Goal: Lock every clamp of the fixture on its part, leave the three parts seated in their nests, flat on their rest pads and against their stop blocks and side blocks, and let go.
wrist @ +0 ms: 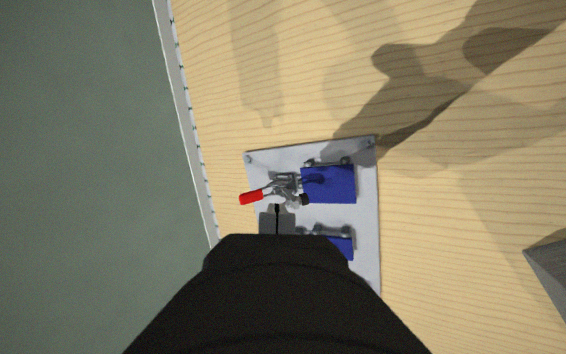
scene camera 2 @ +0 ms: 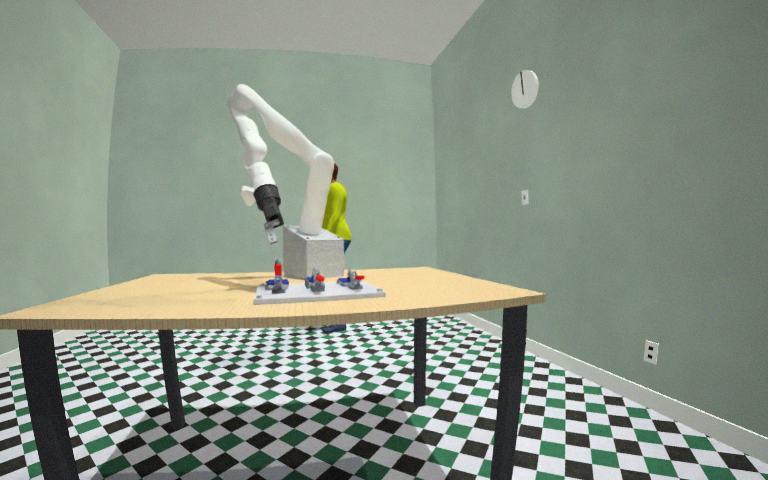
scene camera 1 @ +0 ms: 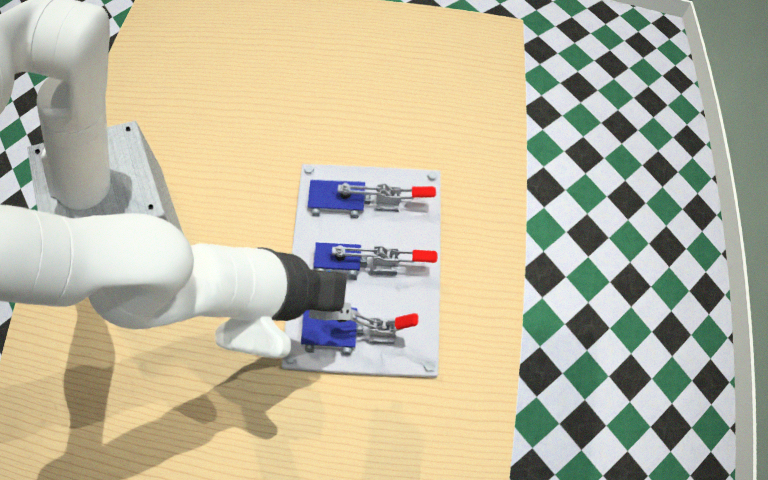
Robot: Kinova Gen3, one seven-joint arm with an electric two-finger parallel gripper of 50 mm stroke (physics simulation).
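Where they show: gripper, fingertip midpoint: [wrist: 276, 214] [scene camera 2: 273, 242] [scene camera 1: 345, 310]; arm's base at its link origin: [scene camera 2: 309, 231] [scene camera 1: 82, 183].
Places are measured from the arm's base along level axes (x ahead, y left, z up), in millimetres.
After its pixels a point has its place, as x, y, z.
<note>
My gripper [scene camera 1: 346, 311] {408, -152, -39} [scene camera 2: 272, 240] {408, -152, -39} [wrist: 276, 214] {408, -152, -39} is shut and empty, above the near clamp's side of the fixture plate [scene camera 1: 396, 229] {474, 29, -176} [wrist: 366, 215] {327, -82, -176}. The near clamp's red handle [scene camera 1: 406, 320] {490, -142, -103} [scene camera 2: 278, 269] {500, -140, -108} [wrist: 251, 197] {488, -142, -106} is raised at a slant, and its black-tipped spindle [wrist: 304, 199] {397, -144, -94} appears lifted off the near blue part [scene camera 1: 314, 335] {359, -158, -155} [wrist: 340, 187] {360, -138, -155}. The middle red handle [scene camera 1: 424, 256] {516, -34, -129} and far red handle [scene camera 1: 423, 191] {513, 77, -132} lie low, with their arms over the middle blue part [scene camera 1: 322, 261] {363, -42, -150} [wrist: 345, 250] {361, -30, -150} and far blue part [scene camera 1: 321, 196] {351, 74, -160}. All three parts look flat; exact pad and block contact is too small to tell.
The plate stands on a wooden table [scene camera 1: 317, 101] {321, 287, -191} [scene camera 2: 186, 300] {454, -399, -191} [wrist: 430, 210] {240, -85, -191}. The arm's base block [scene camera 1: 138, 169] {77, 42, -30} [scene camera 2: 314, 257] {119, 3, -104} stands behind the plate. A person in a yellow top [scene camera 2: 337, 209] is behind the base. In scene camera 1 my arm passes beside the middle part.
</note>
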